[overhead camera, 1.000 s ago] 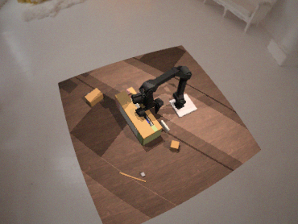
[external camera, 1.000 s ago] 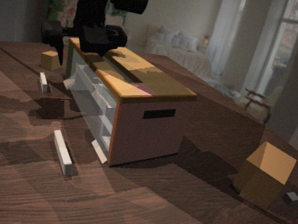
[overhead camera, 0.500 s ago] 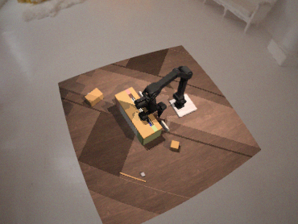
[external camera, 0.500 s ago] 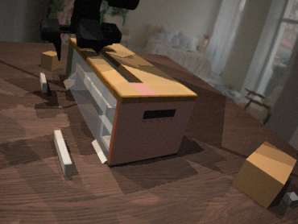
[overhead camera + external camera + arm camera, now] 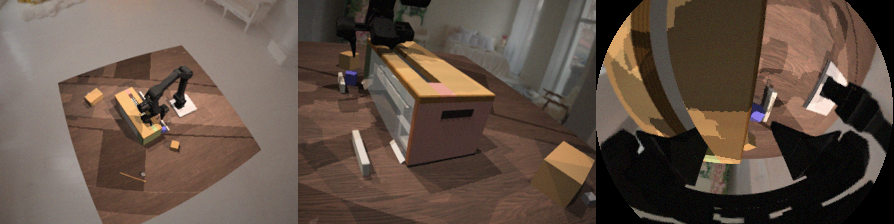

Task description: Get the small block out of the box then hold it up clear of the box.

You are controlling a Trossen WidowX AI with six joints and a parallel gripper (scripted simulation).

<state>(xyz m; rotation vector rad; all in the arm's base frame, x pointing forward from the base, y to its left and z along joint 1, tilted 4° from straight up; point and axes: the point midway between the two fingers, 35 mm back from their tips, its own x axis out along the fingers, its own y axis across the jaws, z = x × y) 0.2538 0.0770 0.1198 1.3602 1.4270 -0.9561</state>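
Now: the blue block 3 cm behind my gripper tip, 4 cm to the left of it and 7 cm below it. Also, from my gripper tip: orange cube 4 cm behind, 18 cm to the left, 7 cm below; thin stick 30 cm ahead, 24 cm to the left, 9 cm below; orange box 30 cm ahead, 43 cm to the right, 6 cm below.
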